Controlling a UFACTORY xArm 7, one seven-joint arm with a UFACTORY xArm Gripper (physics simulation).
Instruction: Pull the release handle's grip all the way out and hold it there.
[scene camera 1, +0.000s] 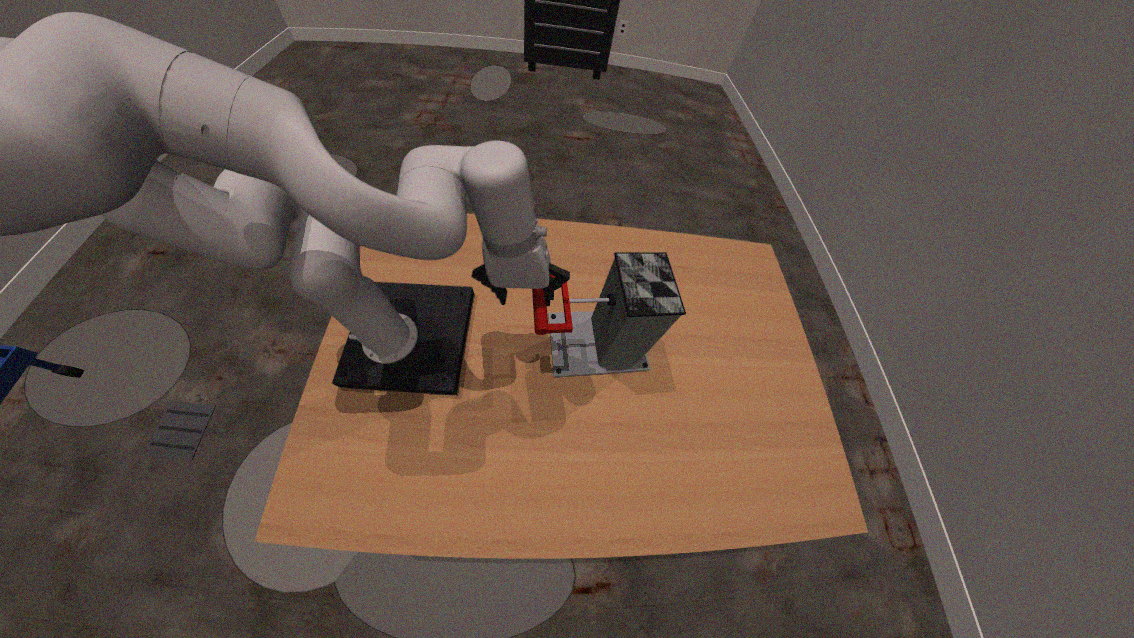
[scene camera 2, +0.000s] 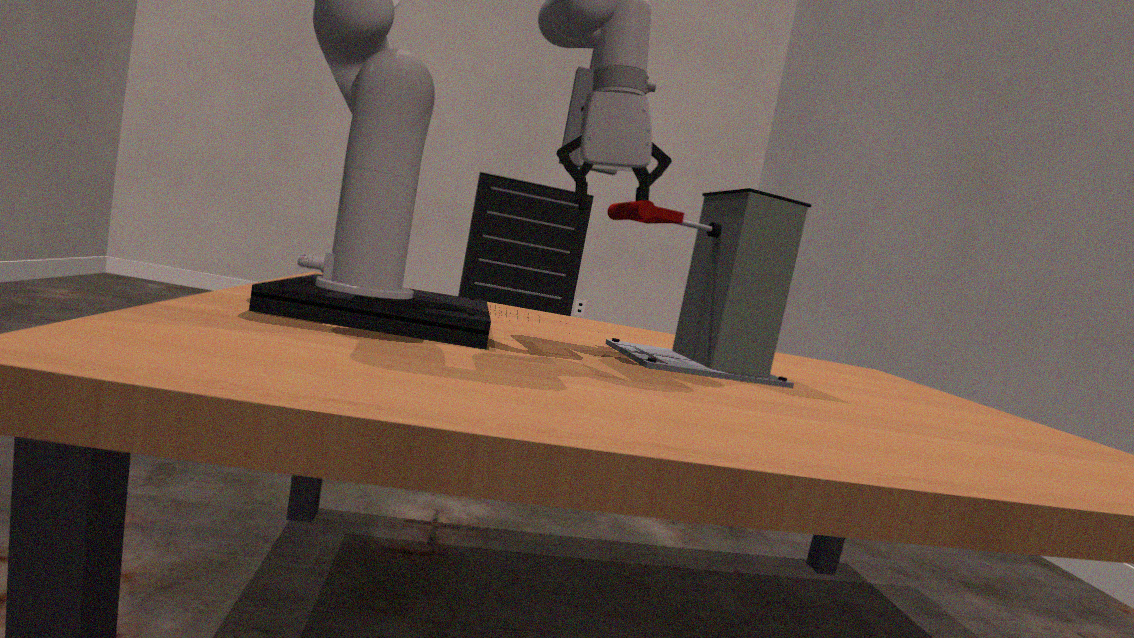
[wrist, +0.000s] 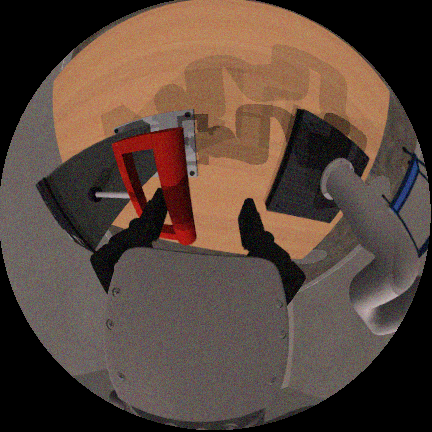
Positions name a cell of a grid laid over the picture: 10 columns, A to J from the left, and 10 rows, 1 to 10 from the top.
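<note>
My gripper (scene camera 2: F4), (scene camera 1: E5), (wrist: E5) is visible in scene camera 2, in scene camera 1 and in the wrist view.
</note>
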